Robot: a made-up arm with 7 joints.
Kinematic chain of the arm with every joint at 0, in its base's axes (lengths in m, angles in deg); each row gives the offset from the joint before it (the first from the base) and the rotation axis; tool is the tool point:
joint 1: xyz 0 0 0.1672 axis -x
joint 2: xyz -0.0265 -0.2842 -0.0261 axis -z
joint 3: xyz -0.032 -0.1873 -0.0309 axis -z
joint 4: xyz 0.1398 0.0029 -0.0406 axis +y
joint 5: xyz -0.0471 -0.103 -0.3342 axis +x
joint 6: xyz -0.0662 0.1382 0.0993 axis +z
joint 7: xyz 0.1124 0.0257 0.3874 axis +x
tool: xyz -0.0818 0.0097 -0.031
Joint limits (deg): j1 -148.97..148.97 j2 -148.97..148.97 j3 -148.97..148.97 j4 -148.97..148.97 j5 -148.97..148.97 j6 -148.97..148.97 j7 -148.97..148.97
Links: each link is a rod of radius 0.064 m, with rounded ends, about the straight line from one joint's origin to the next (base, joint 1, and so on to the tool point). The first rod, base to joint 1, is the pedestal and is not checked.
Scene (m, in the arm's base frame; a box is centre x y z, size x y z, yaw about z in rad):
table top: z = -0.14
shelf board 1: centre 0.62 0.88 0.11 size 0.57 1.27 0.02 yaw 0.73
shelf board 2: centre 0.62 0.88 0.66 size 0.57 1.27 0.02 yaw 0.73
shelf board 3: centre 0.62 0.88 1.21 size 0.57 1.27 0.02 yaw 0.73
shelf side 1: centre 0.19 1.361 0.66 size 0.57 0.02 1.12 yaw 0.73
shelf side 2: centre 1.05 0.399 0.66 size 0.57 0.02 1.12 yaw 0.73
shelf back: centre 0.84 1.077 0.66 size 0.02 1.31 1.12 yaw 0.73
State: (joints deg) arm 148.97 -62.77 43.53 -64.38 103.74 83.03 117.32
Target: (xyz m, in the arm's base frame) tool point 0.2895 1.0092 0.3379
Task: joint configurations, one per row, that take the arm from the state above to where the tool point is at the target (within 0.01 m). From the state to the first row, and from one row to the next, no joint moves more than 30 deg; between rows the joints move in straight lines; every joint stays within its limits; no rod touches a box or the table.
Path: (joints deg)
1: 138.15 -39.33 60.98 -59.78 82.77 67.48 116.51
2: 127.34 -15.89 78.43 -55.18 61.79 51.93 115.70
3: 116.52 7.55 95.88 -50.59 40.82 36.38 114.89
4: 105.71 30.99 113.33 -45.99 19.85 20.83 114.09
5: 116.52 10.06 114.16 -71.73 29.14 12.64 122.81
6: 127.34 -10.87 115.00 -97.48 38.43 4.44 131.53
7: 138.15 -31.79 115.84 -123.22 47.72 -3.75 140.25
8: 148.97 -52.72 116.67 -148.97 57.02 -11.94 148.97
9: 148.97 -74.35 127.44 -148.97 84.45 -16.63 122.45
10: 148.97 -95.98 138.20 -148.97 111.89 -21.32 95.94
11: 148.97 -117.60 148.97 -148.97 139.33 -26.01 69.42

